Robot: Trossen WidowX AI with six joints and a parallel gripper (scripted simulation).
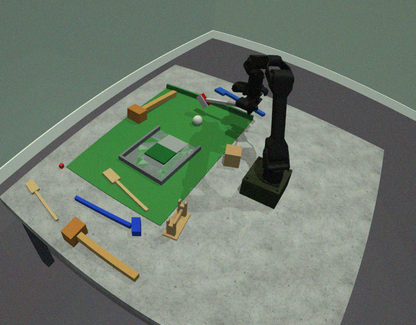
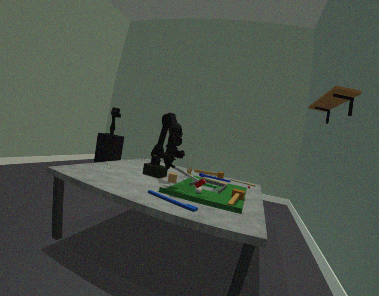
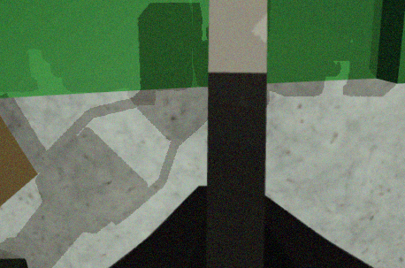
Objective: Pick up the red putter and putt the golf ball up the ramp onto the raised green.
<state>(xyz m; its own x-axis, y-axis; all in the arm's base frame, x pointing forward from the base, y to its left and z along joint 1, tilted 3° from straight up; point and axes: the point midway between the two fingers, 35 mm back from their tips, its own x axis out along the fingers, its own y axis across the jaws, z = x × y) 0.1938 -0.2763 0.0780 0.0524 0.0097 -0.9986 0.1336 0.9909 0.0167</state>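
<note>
The tan cube lies 19 cm to the left of my gripper tip, 9 cm below it and 1 cm behind it. Also, from my gripper tip: red putter 12 cm ahead, 1 cm to the right; golf ball 21 cm ahead, 9 cm below, 4 cm to the left; grey frame 31 cm to the left, 25 cm ahead, 11 cm below.
</note>
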